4 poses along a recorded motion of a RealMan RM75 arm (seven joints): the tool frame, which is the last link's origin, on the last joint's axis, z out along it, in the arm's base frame.
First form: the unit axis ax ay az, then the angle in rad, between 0 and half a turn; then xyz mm.
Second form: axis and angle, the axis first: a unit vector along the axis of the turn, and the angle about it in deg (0 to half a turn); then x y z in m. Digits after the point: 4 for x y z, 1 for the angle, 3 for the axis.
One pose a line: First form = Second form
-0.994 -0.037 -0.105 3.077 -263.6 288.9 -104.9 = -0.994 -0.037 -0.105 176.3 -0.2636 0.2889 -0.1049
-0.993 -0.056 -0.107 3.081 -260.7 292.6 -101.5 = -0.993 -0.056 -0.107 176.5 -0.2607 0.2926 -0.1015
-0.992 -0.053 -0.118 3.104 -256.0 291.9 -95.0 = -0.992 -0.053 -0.118 177.8 -0.2560 0.2919 -0.0950
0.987 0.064 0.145 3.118 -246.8 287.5 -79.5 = 0.987 0.064 0.145 178.6 -0.2468 0.2875 -0.0795
